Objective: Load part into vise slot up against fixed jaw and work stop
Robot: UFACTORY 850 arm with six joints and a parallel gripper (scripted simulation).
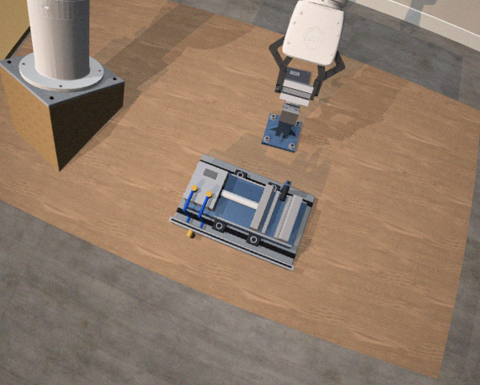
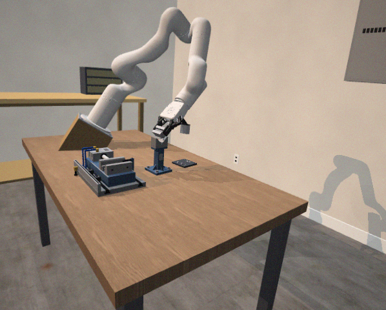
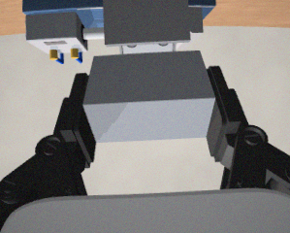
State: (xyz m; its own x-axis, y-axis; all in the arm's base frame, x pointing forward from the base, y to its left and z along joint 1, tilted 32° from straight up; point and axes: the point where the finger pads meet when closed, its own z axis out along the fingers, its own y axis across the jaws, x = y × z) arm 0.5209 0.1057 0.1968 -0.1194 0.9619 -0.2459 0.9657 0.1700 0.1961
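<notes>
The V-block post is 10 mm to the right of my hand and 130 mm below it. From my hand the other things lie so: work stop (80 mm ahead, 180 mm to the right, 100 mm below); then infeed plate (50 mm behind, 150 mm to the left, 190 mm below); then part (10 mm to the right).
</notes>
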